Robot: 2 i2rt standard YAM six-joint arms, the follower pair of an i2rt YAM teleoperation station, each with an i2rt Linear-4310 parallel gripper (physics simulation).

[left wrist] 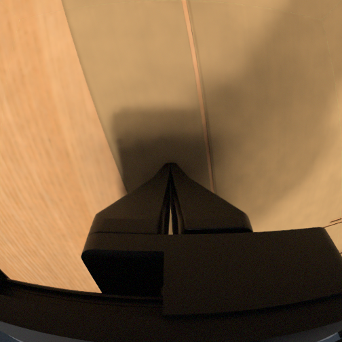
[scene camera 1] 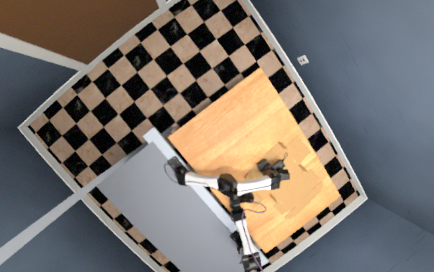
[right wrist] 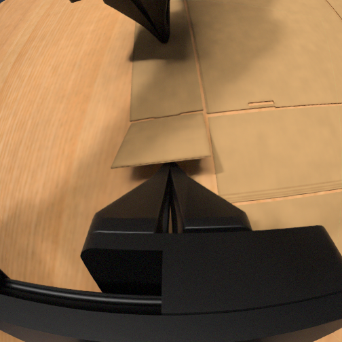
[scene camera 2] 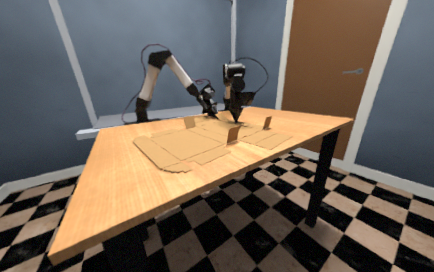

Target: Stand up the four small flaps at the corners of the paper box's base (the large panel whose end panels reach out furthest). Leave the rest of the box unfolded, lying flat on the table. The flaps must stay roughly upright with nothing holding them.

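Pixels of known places: left gripper, fingertip midpoint: point(scene camera 1: 261, 164) point(scene camera 2: 235, 122); right gripper, fingertip midpoint: point(scene camera 1: 246, 179) point(scene camera 2: 218, 118); left arm's base, link origin: point(scene camera 1: 181, 170); right arm's base, link origin: point(scene camera 1: 241, 241) point(scene camera 2: 143, 122).
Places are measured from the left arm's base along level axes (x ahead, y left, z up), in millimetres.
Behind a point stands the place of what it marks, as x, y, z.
Observation:
The tan paper box point(scene camera 1: 300, 192) @(544, -633, 15) point(scene camera 2: 185, 145) @(565, -621, 17) point(left wrist: 125, 50) point(right wrist: 275, 150) lies flat on the table. In scene camera 2, three small flaps stand roughly upright: a back-left flap point(scene camera 2: 189, 122) @(368, -520, 43), a front flap point(scene camera 2: 233, 135) @(640, -475, 41) and a right flap point(scene camera 2: 267, 122) @(608, -257, 45). In the right wrist view, the fourth flap point(right wrist: 162, 141) is tilted partly up, its free edge raised over its shadow. My right gripper point(right wrist: 169, 169) point(scene camera 2: 217, 117) @(298, -304, 22) is shut and empty, its tips at that free edge. My left gripper point(left wrist: 170, 170) point(scene camera 2: 236, 122) @(432, -285, 17) point(right wrist: 165, 38) is shut and empty, its tips low at the box's edge strip; contact is unclear.
The wooden table point(scene camera 1: 215, 130) @(323, 76, 15) point(scene camera 2: 100, 200) @(709, -835, 15) carries the box near one end. The two arms come close together over the box's near side. A grey bench point(scene camera 1: 165, 200) @(-205, -98, 5) runs along the robot's side of the table.

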